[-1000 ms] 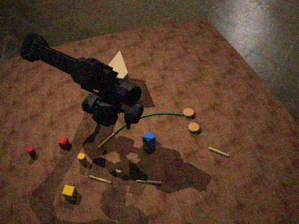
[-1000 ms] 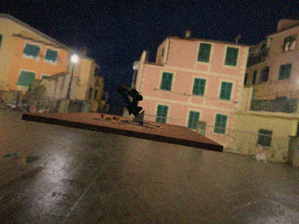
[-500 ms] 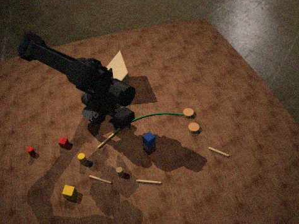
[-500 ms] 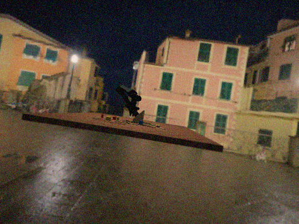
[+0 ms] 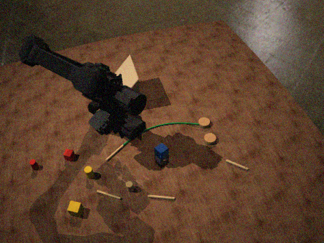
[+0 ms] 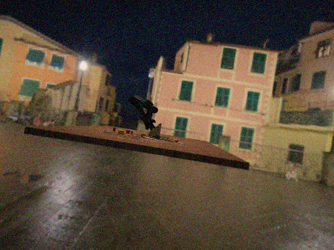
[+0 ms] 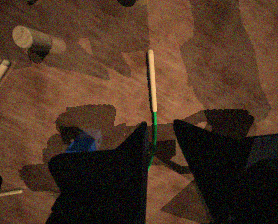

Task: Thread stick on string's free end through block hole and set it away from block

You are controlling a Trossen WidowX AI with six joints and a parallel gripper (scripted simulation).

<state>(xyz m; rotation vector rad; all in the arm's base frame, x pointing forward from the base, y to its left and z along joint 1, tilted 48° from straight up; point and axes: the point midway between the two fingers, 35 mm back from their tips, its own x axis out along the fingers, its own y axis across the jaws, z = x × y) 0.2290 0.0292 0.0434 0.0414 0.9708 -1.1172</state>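
Now: gripper tip 1 cm short of the thin wooden stick, 1 cm to the left of it and 6 cm above it. Round my gripper tip: wooden peg (16 cm ahead, 1 cm to the left, 4 cm below); yellow cylinder (9 cm ahead, 11 cm to the right, 4 cm below); blue cube (5 cm ahead, 12 cm to the left, 4 cm below).
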